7 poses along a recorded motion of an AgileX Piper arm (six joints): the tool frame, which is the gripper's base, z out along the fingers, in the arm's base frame.
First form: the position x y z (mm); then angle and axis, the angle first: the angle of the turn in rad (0 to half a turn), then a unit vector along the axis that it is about.
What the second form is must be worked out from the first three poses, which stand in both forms.
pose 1, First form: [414.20, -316.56, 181.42, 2.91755, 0.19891, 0.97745, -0.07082]
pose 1, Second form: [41.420, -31.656, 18.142, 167.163, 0.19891, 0.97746, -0.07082]
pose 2, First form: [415.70, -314.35, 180.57, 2.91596, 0.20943, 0.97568, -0.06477]
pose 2, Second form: [41.570, -31.435, 18.057, 167.072, 0.20943, 0.97568, -0.06477]
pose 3, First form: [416.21, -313.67, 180.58, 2.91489, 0.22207, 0.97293, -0.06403]
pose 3, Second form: [41.621, -31.367, 18.058, 167.011, 0.22207, 0.97293, -0.06403]
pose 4, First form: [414.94, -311.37, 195.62, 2.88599, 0.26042, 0.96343, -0.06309]
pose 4, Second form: [41.494, -31.137, 19.562, 165.355, 0.26042, 0.96343, -0.06309]
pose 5, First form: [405.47, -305.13, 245.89, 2.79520, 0.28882, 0.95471, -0.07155]
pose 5, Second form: [40.547, -30.513, 24.589, 160.153, 0.28882, 0.95471, -0.07155]
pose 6, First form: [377.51, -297.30, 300.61, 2.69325, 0.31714, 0.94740, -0.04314]
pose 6, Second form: [37.751, -29.730, 30.061, 154.312, 0.31714, 0.94740, -0.04314]
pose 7, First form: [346.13, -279.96, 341.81, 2.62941, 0.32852, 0.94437, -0.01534]
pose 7, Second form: [34.613, -27.996, 34.181, 150.654, 0.32852, 0.94437, -0.01534]
